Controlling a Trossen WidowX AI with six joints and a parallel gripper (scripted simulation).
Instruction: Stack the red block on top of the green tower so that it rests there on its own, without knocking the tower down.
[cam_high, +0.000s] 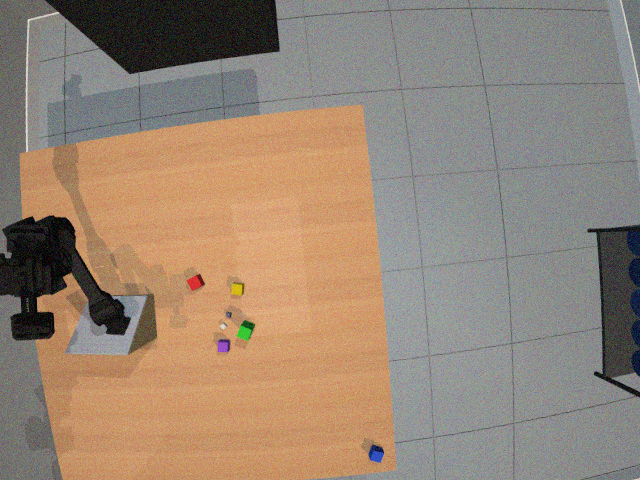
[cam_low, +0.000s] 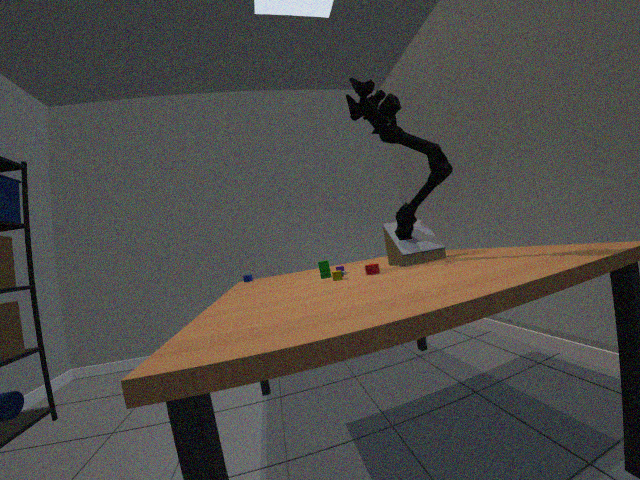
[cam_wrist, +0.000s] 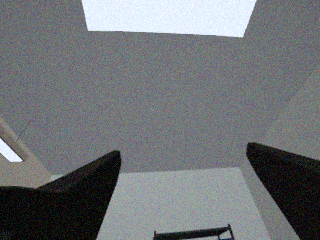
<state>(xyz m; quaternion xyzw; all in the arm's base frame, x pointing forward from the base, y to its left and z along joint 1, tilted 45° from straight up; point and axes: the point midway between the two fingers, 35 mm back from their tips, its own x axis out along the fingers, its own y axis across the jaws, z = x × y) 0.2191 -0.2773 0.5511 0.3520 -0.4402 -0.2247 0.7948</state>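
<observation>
Now: the red block 740 mm below my gripper tip, 70 mm to the right of it and 10 mm ahead of it. Also, from my gripper tip: yellow block: 740 mm below, 160 mm ahead, 90 mm to the right; blue block: 740 mm below, 680 mm to the right, 620 mm ahead; purple block: 740 mm below, 280 mm to the right, 100 mm ahead.
</observation>
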